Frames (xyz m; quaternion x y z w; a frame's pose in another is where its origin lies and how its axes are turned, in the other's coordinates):
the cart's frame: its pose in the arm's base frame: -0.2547 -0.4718 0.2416 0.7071 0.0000 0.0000 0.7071
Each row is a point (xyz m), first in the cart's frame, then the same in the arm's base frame.
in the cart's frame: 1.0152 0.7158 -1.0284
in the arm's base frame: 0.7605 0.5566 0.9574
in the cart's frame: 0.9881 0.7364 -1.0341
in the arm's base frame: 0.7334 0.5623 0.9780
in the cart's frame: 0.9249 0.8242 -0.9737
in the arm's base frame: 0.6702 0.5019 1.0658
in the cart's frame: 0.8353 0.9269 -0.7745
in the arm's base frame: 0.5806 0.3027 1.1685
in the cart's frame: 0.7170 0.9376 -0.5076
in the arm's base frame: 0.4623 0.0358 1.1792
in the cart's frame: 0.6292 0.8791 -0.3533
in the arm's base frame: 0.3745 -0.1185 1.1207
